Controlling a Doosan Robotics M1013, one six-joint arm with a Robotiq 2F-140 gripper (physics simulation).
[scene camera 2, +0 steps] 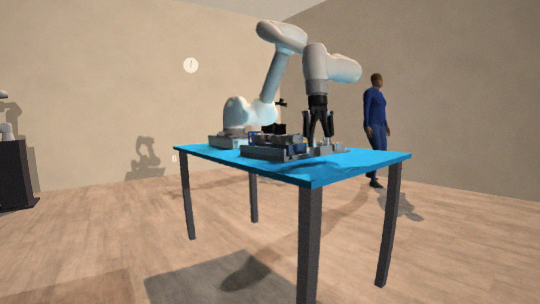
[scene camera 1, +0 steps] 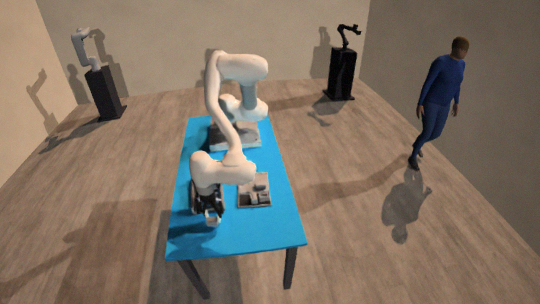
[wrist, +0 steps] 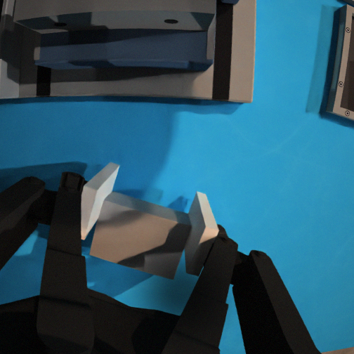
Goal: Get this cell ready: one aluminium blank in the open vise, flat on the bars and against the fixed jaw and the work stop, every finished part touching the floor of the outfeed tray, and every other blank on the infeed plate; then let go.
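Seen in the pictures: gripper, fingertip midpoint: (scene camera 2: 319, 155) (scene camera 1: 214, 220); arm's base at its link origin: (scene camera 2: 233, 136).
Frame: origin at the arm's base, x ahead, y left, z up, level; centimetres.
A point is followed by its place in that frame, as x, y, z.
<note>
My gripper (scene camera 1: 212, 216) {85.6, -16.0, -4.1} (scene camera 2: 319, 144) (wrist: 151, 196) is shut on a plain grey aluminium blank (wrist: 137, 239), its pale pads on two opposite ends. It holds the blank low over the table, in front of the vise (scene camera 2: 265, 151) {67.3, -27.9, -2.7} (wrist: 242, 60); any gap below the blank cannot be judged. In the wrist view the vise's near jaw and a blue part show, and no blank shows in the visible part. The infeed plate (scene camera 1: 247, 187) {64.1, 6.1, -5.2} carries a dark grey block (scene camera 1: 260, 186) {67.3, 13.7, -2.8}. The outfeed tray (scene camera 1: 240, 205) {76.8, -0.2, -5.6} (wrist: 336, 90) holds two grey parts (scene camera 1: 253, 198) {76.5, 7.7, -1.8} (scene camera 1: 263, 198) {77.1, 13.3, -2.6}; their seating is unclear.
The blue table (scene camera 1: 250, 232) {95.9, 2.1, -6.0} (scene camera 2: 360, 162) {100.5, -9.8, -6.0} carries the robot's base plate (scene camera 1: 235, 146) at the far end. The plate and tray stand to the right of the vise in scene camera 1. A person in blue (scene camera 1: 440, 95) (scene camera 2: 376, 112) stands on the floor away from the table.
</note>
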